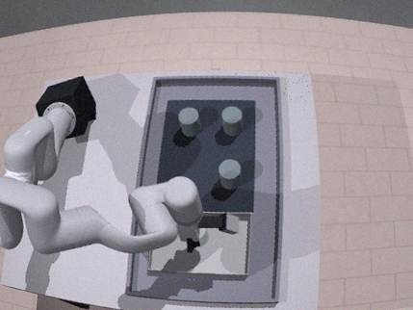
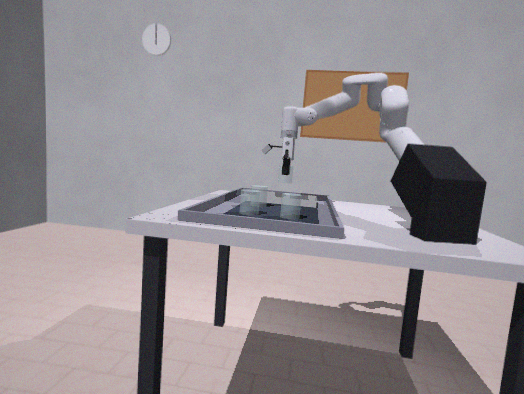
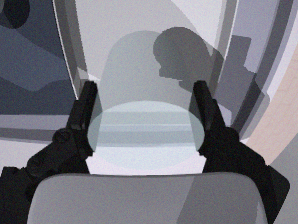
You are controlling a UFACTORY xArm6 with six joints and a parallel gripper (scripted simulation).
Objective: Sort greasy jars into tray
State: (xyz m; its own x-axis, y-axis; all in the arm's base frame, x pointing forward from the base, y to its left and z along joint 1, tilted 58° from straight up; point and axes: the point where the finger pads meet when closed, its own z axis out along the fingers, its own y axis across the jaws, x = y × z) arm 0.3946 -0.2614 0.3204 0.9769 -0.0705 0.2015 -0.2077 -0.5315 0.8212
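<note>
The pale tray lies 130 mm below my hand. The rest, counted from my hand: dark drying mat: 70 mm ahead, 310 mm to the left, 140 mm below.
</note>
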